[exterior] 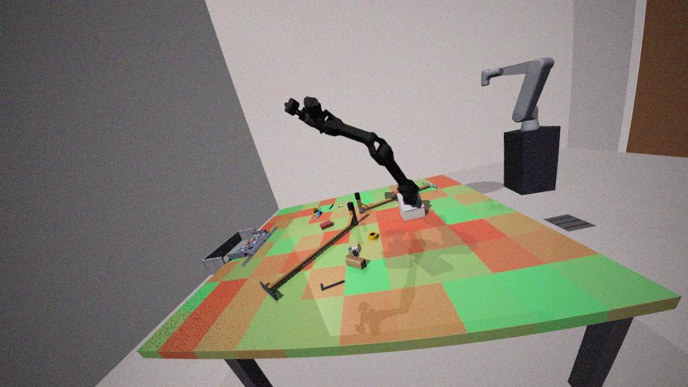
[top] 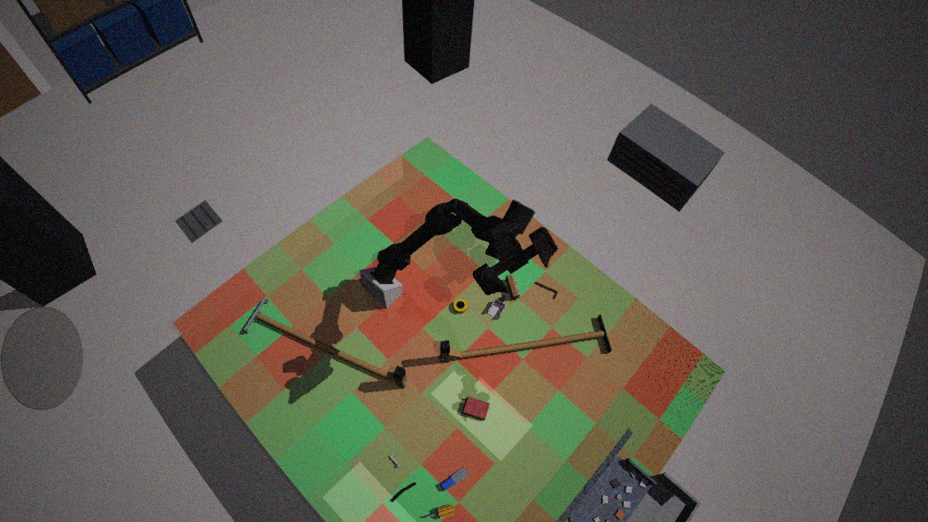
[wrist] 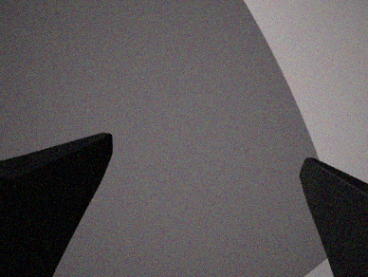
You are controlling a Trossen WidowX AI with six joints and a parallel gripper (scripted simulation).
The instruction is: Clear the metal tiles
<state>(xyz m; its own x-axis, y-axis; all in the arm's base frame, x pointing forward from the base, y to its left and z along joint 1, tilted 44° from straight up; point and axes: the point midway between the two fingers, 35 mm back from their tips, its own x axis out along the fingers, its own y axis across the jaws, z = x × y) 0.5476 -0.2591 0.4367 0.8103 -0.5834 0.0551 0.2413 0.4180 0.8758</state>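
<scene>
Now: the red block 60 mm ahead of my gripper tip, 100 mm to the right of it and 700 mm below it. From my gripper tip the other things lie so: long scraper 170 mm to the left, 640 mm below; then wooden block 200 mm behind, 280 mm to the left, 690 mm below; then yellow tape roll 260 mm behind, 80 mm to the left, 700 mm below.
</scene>
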